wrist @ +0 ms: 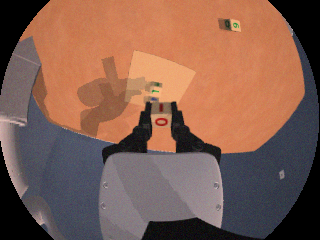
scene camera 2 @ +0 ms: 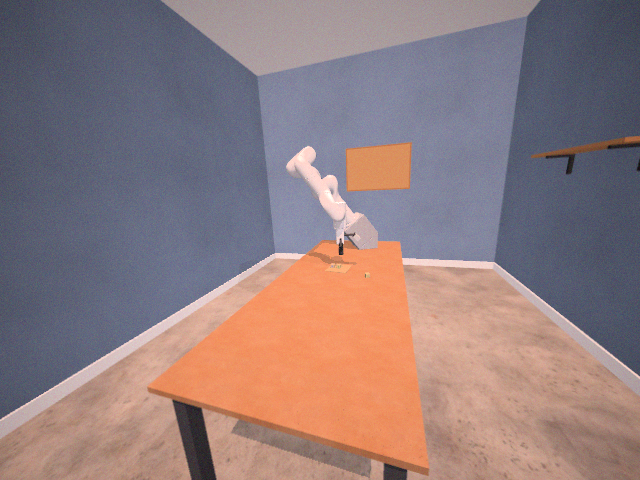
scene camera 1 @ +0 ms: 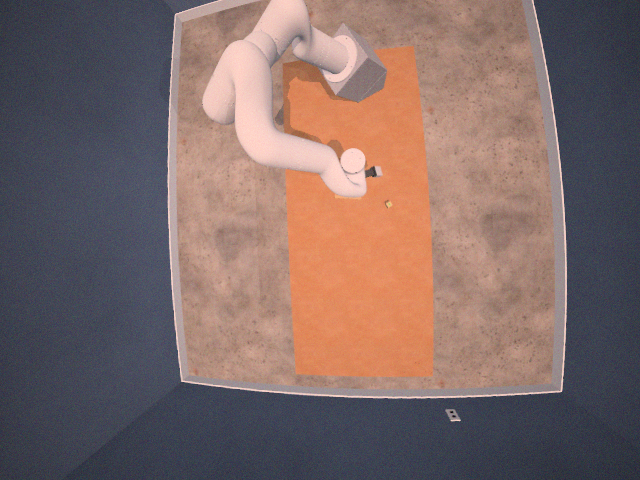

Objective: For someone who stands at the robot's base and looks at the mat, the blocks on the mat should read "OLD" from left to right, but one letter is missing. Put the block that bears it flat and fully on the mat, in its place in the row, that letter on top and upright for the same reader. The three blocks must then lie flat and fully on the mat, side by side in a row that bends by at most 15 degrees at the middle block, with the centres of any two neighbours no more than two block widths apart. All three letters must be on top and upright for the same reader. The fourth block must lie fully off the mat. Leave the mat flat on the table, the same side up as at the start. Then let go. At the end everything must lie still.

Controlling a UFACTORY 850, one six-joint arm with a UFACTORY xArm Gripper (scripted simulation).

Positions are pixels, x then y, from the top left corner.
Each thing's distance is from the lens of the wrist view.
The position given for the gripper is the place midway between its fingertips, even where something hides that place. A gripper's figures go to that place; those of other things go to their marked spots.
gripper (wrist: 161, 109): 14 cm
light tan mat (wrist: 145, 68): 22 cm
